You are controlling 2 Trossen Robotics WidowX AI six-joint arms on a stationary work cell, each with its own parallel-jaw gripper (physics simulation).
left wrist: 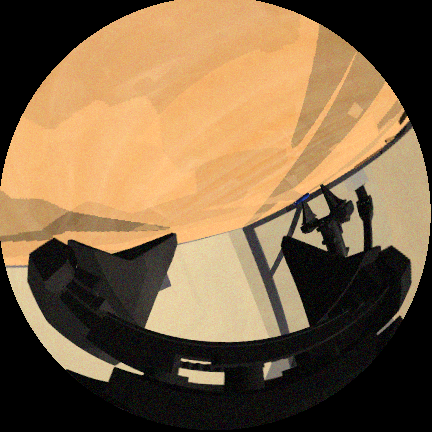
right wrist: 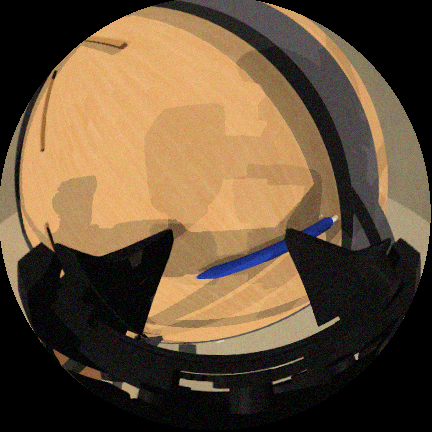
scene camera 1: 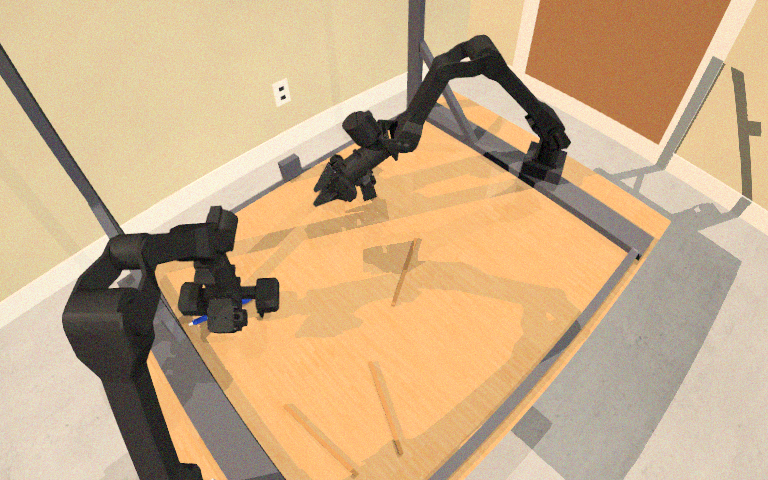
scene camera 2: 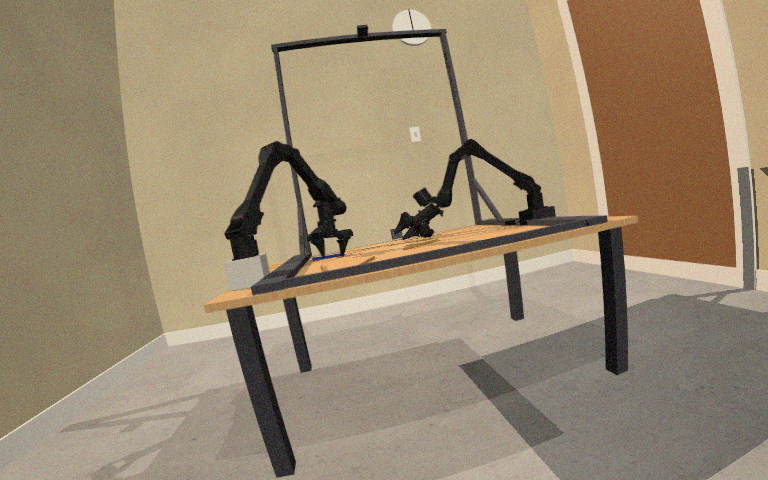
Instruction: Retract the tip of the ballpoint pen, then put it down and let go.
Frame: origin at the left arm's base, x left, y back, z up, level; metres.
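Seen in the pictures: left gripper, fingertip midpoint: [left wrist: 230,240] [right wrist: 154,338] [scene camera 1: 314,198] [scene camera 2: 398,236]; right gripper, fingertip midpoint: [left wrist: 310,191] [right wrist: 230,235] [scene camera 1: 239,316] [scene camera 2: 333,257]; left arm's base at its link origin: [scene camera 1: 545,157] [scene camera 2: 536,208]; right arm's base at its link origin: [scene camera 2: 245,257].
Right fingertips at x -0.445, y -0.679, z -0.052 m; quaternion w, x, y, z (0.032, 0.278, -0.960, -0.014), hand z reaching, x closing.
Offsets run from my right fingertips to a thing's middle. "spot": to the spot under its first point.
A blue pen {dx -0.042, dy -0.007, dz +0.002 m} [scene camera 1: 200,320] [scene camera 2: 327,257] [left wrist: 302,199] [right wrist: 250,262] lies on the wooden table near the left rail in the scene camera 1 view. A white end shows at the right in the right wrist view; its other end tapers in blue. Whether a writing point sticks out is too small to tell. My right gripper [scene camera 1: 227,312] [scene camera 2: 333,255] [left wrist: 310,191] [right wrist: 230,235] is open and empty, pointing down just over the pen; its right-hand finger in the wrist view hides part of the barrel. My left gripper [scene camera 1: 317,196] [scene camera 2: 399,234] [left wrist: 230,240] is open and empty above the back of the table, away from the pen.
Three thin brown sticks lie on the table: one near the middle [scene camera 1: 404,273] and two toward the bottom {spot: dx +0.342, dy -0.036, dz +0.004 m} [scene camera 1: 386,410] {spot: dx +0.269, dy -0.132, dz +0.004 m} [scene camera 1: 321,440] in the scene camera 1 view. A grey side rail {spot: dx +0.024, dy -0.158, dz +0.017 m} [scene camera 1: 198,384] [right wrist: 325,95] runs close to the pen's white end.
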